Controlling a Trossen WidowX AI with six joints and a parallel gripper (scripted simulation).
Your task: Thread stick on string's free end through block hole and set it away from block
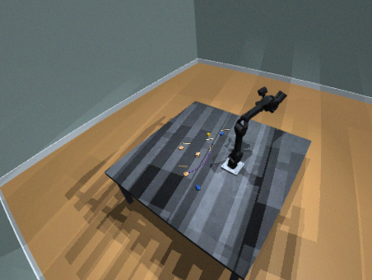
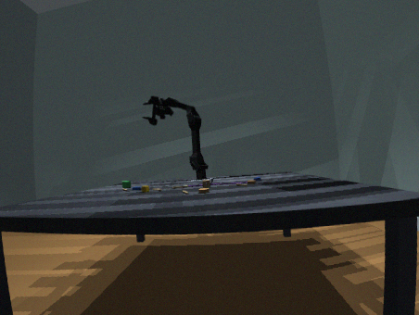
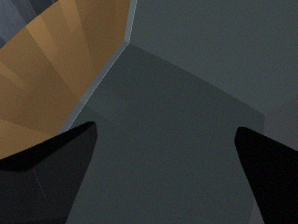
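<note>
Right now the wooden block is 270 mm ahead of my gripper tip, 430 mm to the left of it and 450 mm below it. The rest, counted from my gripper tip: yellow piece (360 mm ahead, 170 mm to the left, 460 mm below); green cube (150 mm ahead, 50 mm to the right, 450 mm below); thin wooden stick (240 mm ahead, 310 mm to the left, 470 mm below).
</note>
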